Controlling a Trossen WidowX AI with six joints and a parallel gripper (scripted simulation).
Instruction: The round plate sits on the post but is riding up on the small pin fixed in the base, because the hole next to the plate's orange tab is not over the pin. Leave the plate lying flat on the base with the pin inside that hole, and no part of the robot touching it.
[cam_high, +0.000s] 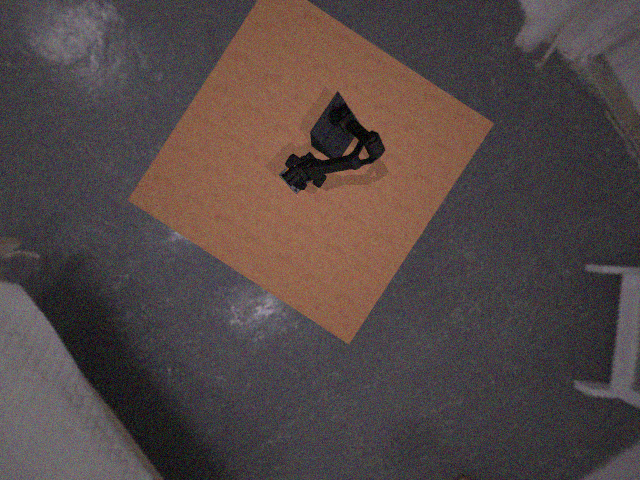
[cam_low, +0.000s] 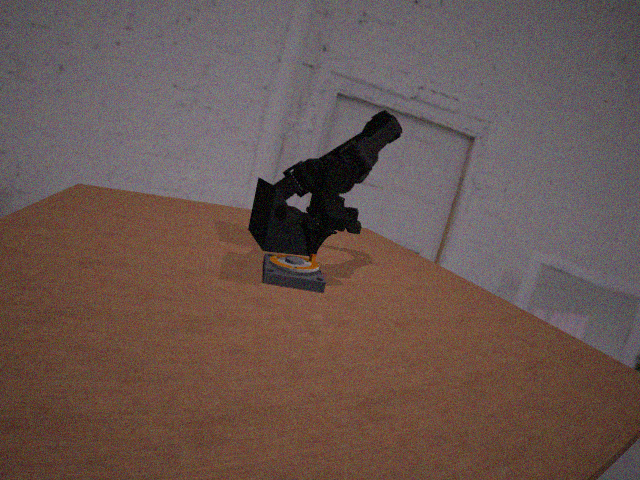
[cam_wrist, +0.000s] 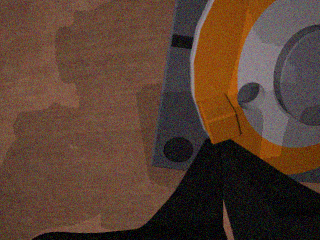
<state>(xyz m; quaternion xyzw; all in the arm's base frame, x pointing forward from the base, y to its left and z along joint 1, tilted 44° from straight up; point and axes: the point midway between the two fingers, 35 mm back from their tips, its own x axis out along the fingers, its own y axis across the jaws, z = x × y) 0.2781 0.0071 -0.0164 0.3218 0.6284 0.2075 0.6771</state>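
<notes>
My gripper tip is now 5 cm to the left of the grey base, 2 cm short of it and 2 cm above it.
</notes>
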